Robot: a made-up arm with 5 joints.
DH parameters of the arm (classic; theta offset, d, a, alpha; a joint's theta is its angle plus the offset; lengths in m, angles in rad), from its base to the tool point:
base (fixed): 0.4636 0 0.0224 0
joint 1: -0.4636 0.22 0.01 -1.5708
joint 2: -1.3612 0 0.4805 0
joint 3: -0.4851 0 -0.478 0
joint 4: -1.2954 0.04 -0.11 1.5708
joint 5: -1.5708 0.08 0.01 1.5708
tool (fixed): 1.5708 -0.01 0 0
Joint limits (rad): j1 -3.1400..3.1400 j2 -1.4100..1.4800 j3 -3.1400..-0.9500 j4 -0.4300..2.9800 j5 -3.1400..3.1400
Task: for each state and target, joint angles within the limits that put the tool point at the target. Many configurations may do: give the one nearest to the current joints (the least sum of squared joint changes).
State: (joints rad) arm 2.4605 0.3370 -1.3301 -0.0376 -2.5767
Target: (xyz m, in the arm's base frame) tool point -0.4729 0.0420 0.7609
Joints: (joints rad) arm 2.9883 -0.4996 -0.9500 0.8280 -2.6170
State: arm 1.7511 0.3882 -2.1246 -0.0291 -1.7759
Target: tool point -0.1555 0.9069 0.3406
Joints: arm 1.7290 0.5997 -1.3673 -0.0192 -1.7594
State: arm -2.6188 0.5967 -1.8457 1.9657 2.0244
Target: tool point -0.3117 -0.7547 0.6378
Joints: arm -2.0442 0.4349 -2.0311 1.9008 2.0305
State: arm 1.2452 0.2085 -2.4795 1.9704 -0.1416
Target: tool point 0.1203 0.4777 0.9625
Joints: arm 1.2993 -0.0666 -2.0886 2.3177 -0.1265
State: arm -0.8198 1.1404 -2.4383 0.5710 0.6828
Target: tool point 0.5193 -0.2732 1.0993
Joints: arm -0.5833 0.6524 -3.1331 0.3619 0.6879
